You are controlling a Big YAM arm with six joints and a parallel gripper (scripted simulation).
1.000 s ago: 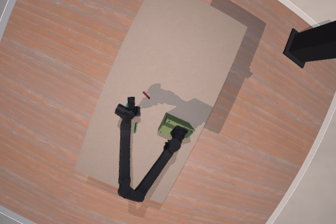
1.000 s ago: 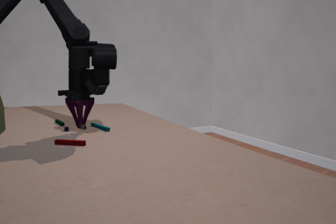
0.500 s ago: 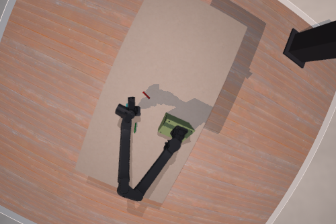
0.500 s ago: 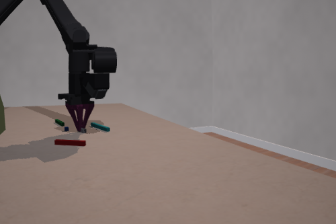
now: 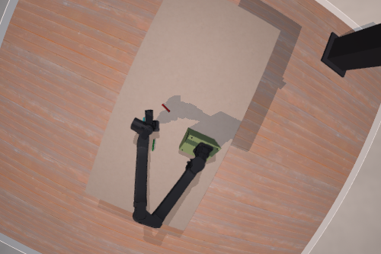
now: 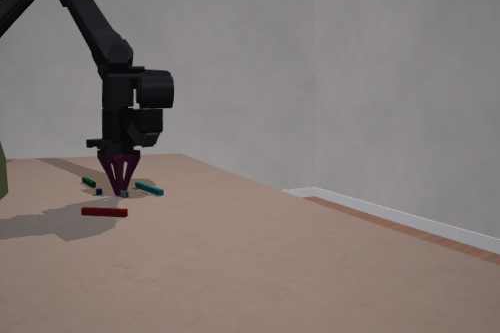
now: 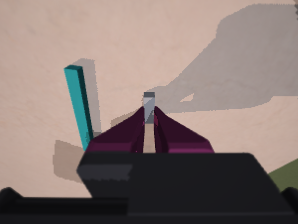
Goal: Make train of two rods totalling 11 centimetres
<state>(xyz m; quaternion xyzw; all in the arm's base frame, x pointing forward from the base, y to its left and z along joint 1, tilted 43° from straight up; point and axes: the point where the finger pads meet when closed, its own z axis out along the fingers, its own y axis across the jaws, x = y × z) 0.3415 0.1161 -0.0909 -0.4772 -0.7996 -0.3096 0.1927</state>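
Now: the grey rod 1 cm to the right of my hand and 1 cm below it. The rest, counted from my hand: magenta rod (12 cm to the left, 1 cm below); blue rod (4 cm behind, 3 cm to the left, 1 cm below); turquoise rod (6 cm ahead, 4 cm to the left, 1 cm below).
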